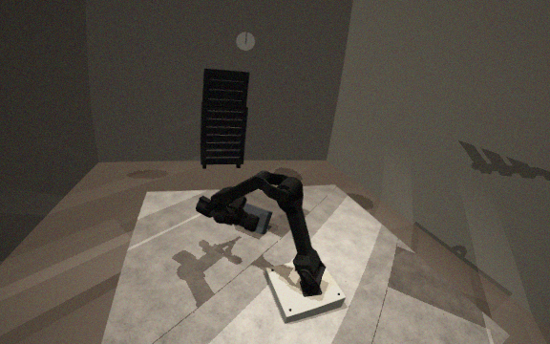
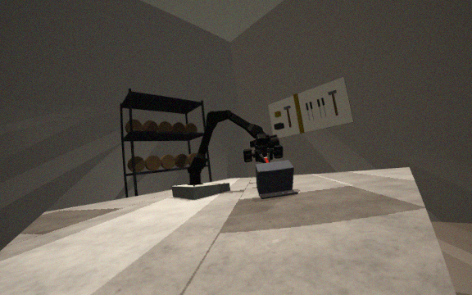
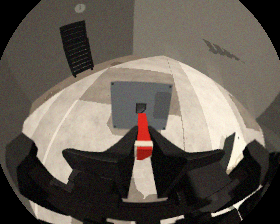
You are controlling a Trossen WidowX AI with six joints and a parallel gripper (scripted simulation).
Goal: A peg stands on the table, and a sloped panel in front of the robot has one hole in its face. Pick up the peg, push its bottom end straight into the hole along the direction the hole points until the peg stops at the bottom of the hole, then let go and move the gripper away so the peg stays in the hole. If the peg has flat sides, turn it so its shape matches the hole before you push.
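Right now my gripper tip is 80 mm short of the sloped grey-blue panel, 50 mm to the left of it and 60 mm above it. From my gripper tip the other things lie so: red peg: 10 mm behind, 10 mm to the left, 10 mm above.
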